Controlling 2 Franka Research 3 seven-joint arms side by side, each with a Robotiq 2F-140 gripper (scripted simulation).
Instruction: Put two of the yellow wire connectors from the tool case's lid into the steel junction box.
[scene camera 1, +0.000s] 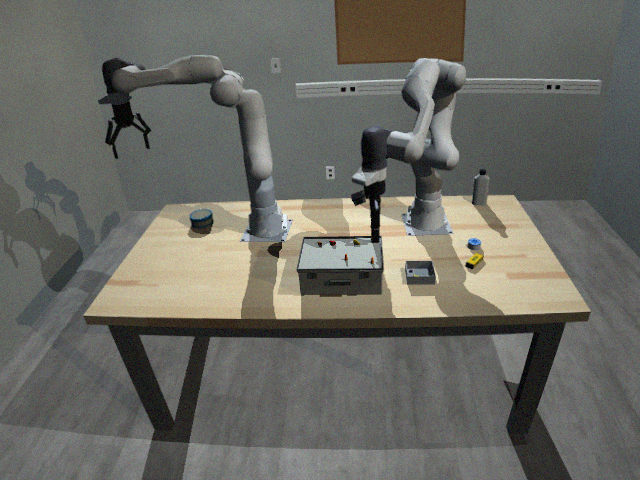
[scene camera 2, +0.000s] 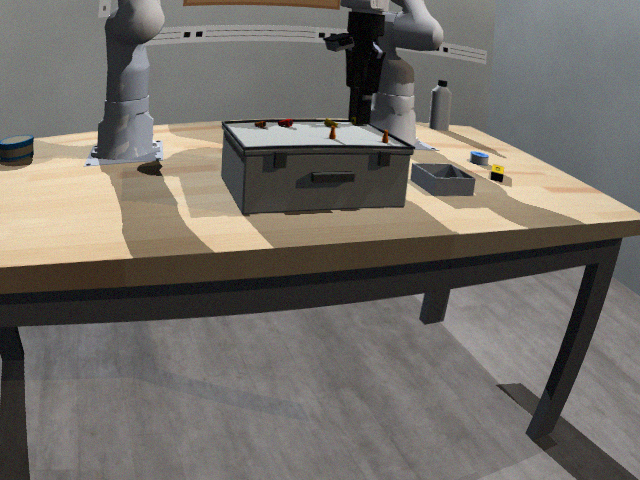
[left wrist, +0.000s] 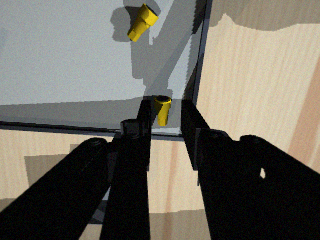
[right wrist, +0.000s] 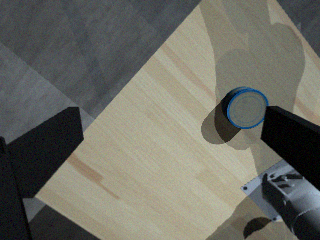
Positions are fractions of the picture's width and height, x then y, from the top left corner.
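Grey bottle (scene camera 2: 0.69, 0.20); out of frame in the left wrist view, out of frame in the right wrist view. Grey tool case (scene camera 2: 0.56, 0.32), (scene camera 1: 0.50, 0.56), (left wrist: 0.23, 0.31). Left gripper (scene camera 2: 0.56, 0.26), (left wrist: 0.52, 0.48). Right gripper (scene camera 1: 0.21, 0.32), (right wrist: 0.54, 0.51).
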